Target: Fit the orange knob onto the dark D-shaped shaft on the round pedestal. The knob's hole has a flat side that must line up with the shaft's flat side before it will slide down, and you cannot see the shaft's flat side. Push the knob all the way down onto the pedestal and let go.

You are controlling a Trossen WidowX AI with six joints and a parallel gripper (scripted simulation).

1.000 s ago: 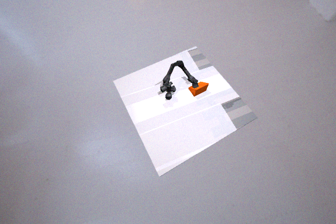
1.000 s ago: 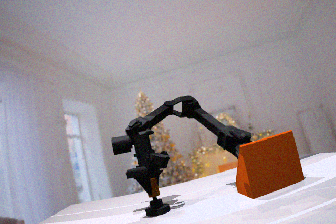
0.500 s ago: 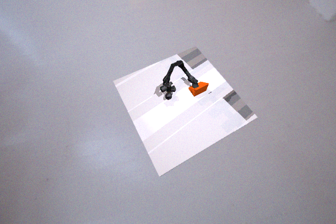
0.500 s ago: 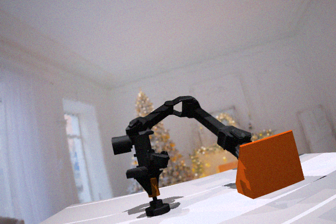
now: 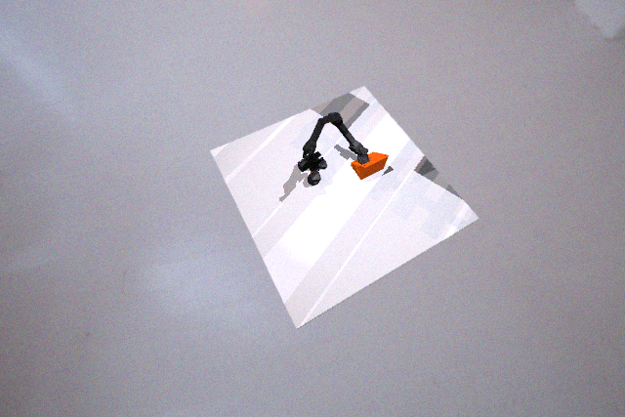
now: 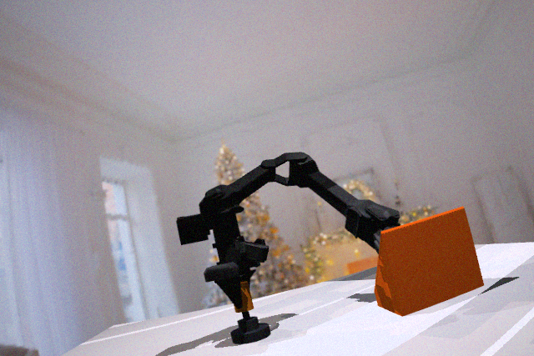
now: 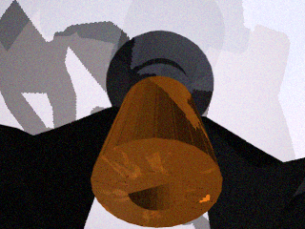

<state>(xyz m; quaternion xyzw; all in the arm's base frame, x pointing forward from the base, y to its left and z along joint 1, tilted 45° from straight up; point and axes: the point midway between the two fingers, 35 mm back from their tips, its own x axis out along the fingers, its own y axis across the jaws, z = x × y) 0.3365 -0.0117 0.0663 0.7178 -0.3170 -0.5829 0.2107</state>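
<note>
Now: the orange knob 2 cm above my gripper tip. The rest, counted from my gripper tip: dark pedestal 4 cm below.
</note>
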